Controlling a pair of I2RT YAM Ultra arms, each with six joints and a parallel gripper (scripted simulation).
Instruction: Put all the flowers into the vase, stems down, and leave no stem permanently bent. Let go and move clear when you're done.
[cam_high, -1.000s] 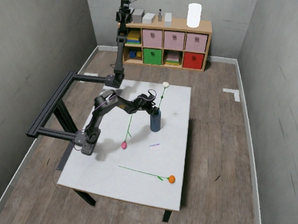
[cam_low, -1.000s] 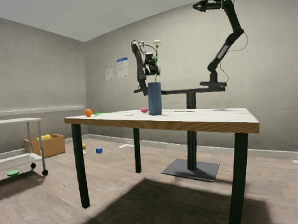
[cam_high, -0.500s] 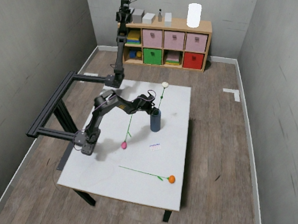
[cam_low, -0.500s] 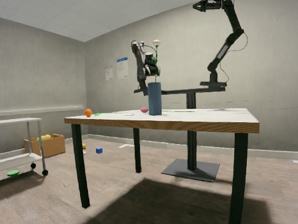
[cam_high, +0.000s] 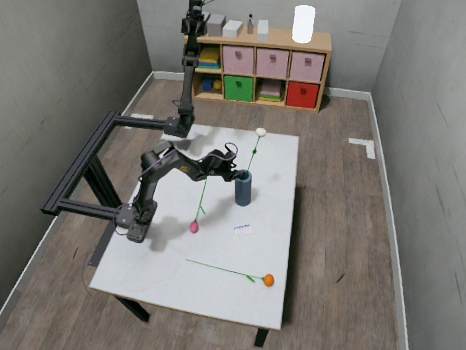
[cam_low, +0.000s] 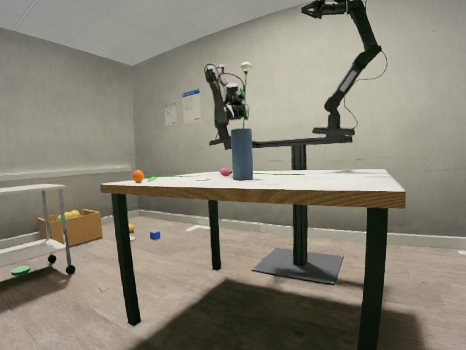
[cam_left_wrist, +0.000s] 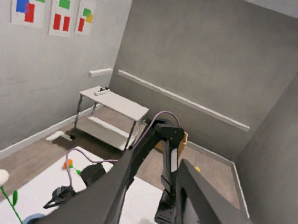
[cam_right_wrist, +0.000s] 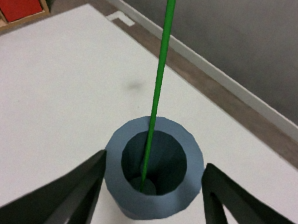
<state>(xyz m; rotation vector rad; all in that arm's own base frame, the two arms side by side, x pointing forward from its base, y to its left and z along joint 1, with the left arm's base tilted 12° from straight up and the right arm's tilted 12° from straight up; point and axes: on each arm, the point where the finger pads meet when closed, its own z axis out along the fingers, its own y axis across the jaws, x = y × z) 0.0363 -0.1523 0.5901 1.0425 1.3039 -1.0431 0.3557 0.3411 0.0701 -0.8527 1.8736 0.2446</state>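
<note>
Now: right hand 140 mm below the white flower, 80 mm short of it and 70 mm to the right of it. From my right hand the other things lie so: orange flower: 420 mm to the right, 240 mm below, 180 mm ahead; pink flower: 250 mm below, 180 mm behind, 170 mm to the right; small printed card: 260 mm below, 170 mm to the right, 50 mm ahead.
</note>
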